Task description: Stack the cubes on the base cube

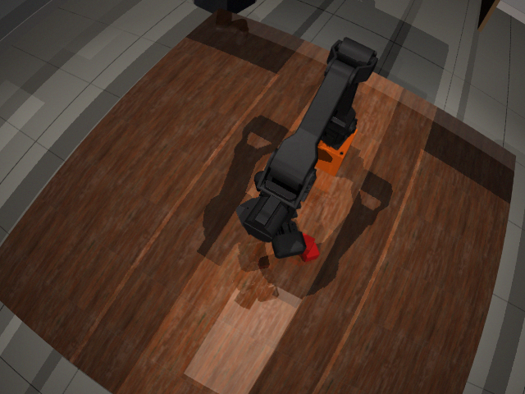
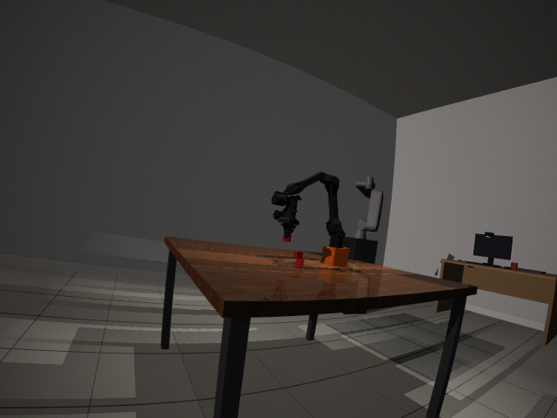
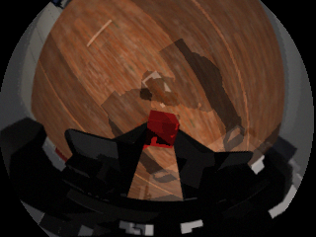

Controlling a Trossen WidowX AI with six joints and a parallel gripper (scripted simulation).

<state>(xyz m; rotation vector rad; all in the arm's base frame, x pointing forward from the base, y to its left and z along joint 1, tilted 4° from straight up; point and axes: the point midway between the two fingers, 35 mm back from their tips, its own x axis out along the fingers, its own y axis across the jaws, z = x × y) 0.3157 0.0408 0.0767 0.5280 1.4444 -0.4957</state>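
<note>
Right now the red cube is 4 cm behind my gripper tip, 7 cm to the left of it and 7 cm below it.
</note>
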